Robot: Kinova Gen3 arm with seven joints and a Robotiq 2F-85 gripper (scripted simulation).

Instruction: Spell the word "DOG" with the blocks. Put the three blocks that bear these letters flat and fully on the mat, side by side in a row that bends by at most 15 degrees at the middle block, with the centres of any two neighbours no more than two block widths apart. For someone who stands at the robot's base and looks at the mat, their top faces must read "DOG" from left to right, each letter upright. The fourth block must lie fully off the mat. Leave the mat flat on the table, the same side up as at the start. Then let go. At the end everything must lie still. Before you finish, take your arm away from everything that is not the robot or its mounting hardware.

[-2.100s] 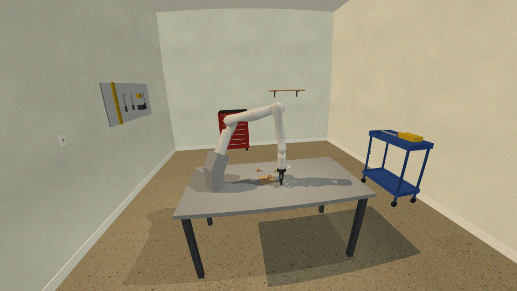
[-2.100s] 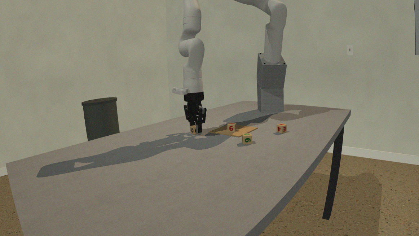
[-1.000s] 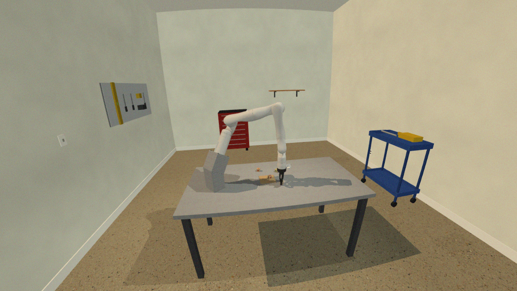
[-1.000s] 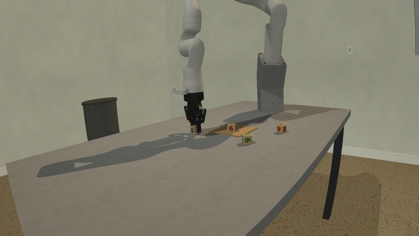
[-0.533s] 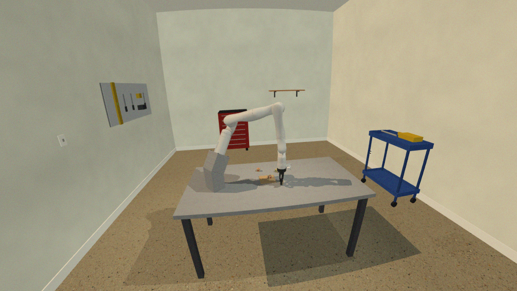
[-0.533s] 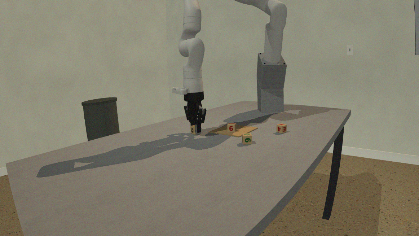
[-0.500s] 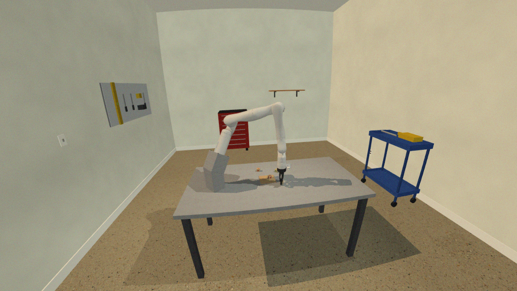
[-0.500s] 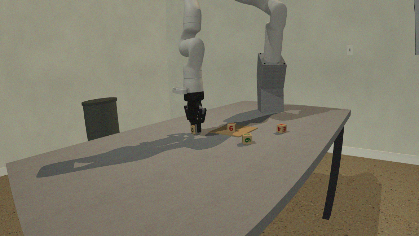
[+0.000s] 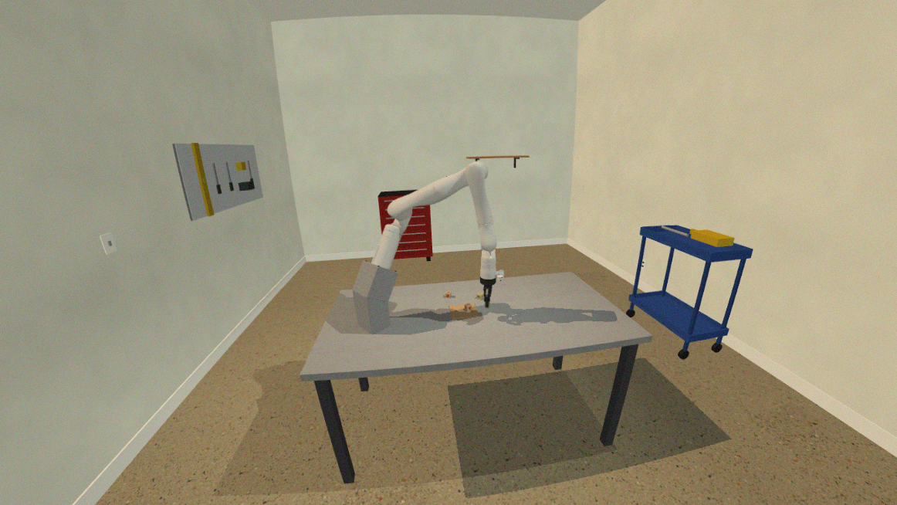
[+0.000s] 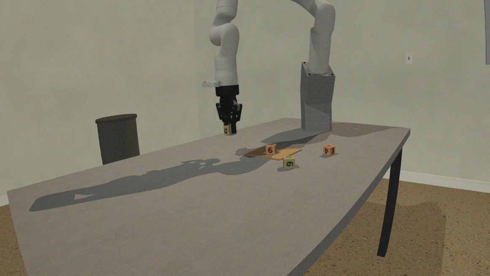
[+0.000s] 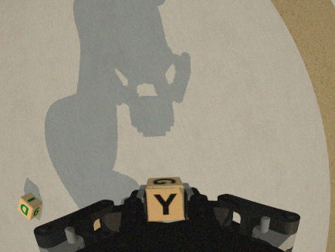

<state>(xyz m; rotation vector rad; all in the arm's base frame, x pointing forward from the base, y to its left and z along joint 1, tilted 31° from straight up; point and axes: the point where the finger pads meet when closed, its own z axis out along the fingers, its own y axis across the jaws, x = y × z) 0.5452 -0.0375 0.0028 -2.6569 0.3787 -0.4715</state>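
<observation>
My hand is 9 cm past the O block, 10 cm to the right of it and 7 cm above it. The rest, counted from my hand: tan mat: 11 cm behind, 9 cm to the left, 9 cm below; then G block: 1 cm below; then D block: 1 cm behind, 23 cm to the left, 8 cm below.
</observation>
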